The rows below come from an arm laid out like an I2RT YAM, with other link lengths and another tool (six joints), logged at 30 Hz.
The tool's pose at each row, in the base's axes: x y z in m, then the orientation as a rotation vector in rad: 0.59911, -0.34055, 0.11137, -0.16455, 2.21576, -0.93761; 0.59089, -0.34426, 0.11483, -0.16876, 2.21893, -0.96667; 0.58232, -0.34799, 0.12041, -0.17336, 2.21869, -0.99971; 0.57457, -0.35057, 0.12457, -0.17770, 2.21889, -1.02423; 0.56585, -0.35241, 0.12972, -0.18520, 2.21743, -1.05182; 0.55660, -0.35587, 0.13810, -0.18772, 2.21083, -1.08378; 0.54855, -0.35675, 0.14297, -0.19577, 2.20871, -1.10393; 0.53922, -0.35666, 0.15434, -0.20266, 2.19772, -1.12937; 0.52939, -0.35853, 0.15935, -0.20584, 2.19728, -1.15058; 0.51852, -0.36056, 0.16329, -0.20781, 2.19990, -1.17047; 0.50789, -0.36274, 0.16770, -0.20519, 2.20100, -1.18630
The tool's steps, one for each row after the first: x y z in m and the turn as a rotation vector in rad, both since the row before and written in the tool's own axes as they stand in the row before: 0.00547, -0.00625, -0.00494, 0.01649, 0.01086, -0.01477; 0.00471, -0.00776, -0.00600, 0.01994, 0.00926, -0.01587; 0.00460, -0.00589, -0.00532, 0.01432, 0.00715, -0.01252; 0.00464, -0.00625, -0.00673, 0.01592, 0.00611, -0.01550; 0.00417, -0.00981, -0.00736, 0.02169, 0.00471, -0.01273; 0.00414, -0.00543, -0.00653, 0.01121, 0.00314, -0.01289; 0.00167, -0.00996, -0.01069, 0.01804, -0.00199, -0.01214; 0.00600, -0.00650, -0.00685, 0.01230, 0.00650, -0.01060; 0.00750, -0.00594, -0.00681, 0.01054, 0.00900, -0.01004; 0.00727, -0.00636, -0.00662, 0.00975, 0.00758, -0.00498
